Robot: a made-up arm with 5 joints.
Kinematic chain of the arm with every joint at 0, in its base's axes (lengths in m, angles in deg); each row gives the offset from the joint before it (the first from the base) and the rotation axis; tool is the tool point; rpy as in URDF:
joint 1: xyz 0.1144 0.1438 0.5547 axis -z
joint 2: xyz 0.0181 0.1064 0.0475 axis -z
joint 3: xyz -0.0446 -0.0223 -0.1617 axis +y
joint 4: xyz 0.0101 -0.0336 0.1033 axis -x
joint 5: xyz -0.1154 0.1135 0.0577 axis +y
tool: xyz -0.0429 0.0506 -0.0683 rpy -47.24 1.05 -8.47
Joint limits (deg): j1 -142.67..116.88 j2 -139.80..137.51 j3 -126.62..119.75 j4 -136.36..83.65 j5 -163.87..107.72
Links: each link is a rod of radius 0.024 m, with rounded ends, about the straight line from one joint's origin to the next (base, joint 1, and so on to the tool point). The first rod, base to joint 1, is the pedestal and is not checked.
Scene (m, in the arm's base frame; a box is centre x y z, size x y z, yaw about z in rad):
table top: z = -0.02
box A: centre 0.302 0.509 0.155 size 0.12 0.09 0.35 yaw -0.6
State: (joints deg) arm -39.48 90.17 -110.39 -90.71 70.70
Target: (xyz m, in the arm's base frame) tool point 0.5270 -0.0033 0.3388
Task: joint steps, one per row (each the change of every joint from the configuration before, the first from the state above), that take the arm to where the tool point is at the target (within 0.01 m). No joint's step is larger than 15 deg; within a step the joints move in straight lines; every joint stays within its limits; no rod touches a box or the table.
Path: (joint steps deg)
1: 8.35 2.69 12.40 13.08 -9.71
2: 8.36 2.68 12.39 13.07 -9.70
3: 8.35 2.69 12.40 13.08 -9.71
4: 8.35 2.69 12.39 13.07 -9.71
5: 8.36 2.68 12.40 13.08 -9.71
6: 13.42 6.79 -4.94 -4.86 6.35
7: 13.42 6.78 -4.95 -4.86 6.34
8: 13.42 6.78 -4.94 -4.86 6.34
9: 13.42 6.78 -4.94 -4.85 6.35
10: 13.42 6.78 -4.95 -4.86 6.34

